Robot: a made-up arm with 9 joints. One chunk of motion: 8 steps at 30 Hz.
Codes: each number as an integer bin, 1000 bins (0 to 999) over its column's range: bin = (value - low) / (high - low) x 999, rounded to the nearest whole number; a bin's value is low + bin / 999 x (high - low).
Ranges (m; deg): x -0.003..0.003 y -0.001..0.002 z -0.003..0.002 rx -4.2..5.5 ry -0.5..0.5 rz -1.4..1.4
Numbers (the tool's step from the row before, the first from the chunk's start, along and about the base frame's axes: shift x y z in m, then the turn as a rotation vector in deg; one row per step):
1: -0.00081 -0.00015 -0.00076 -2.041 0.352 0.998
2: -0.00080 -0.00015 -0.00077 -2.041 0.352 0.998
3: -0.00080 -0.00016 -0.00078 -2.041 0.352 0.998
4: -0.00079 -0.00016 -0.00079 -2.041 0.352 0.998
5: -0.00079 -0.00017 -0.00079 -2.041 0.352 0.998
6: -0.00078 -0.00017 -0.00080 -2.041 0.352 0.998
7: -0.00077 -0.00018 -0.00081 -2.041 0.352 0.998
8: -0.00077 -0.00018 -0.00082 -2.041 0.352 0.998
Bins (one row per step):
1: 365 283 448 222 851 856
2: 366 283 446 222 851 856
3: 366 280 444 222 851 856
4: 368 280 442 222 851 856
5: 368 276 442 222 851 856
6: 370 276 440 222 851 856
7: 371 273 438 222 851 856
8: 371 273 436 222 851 856

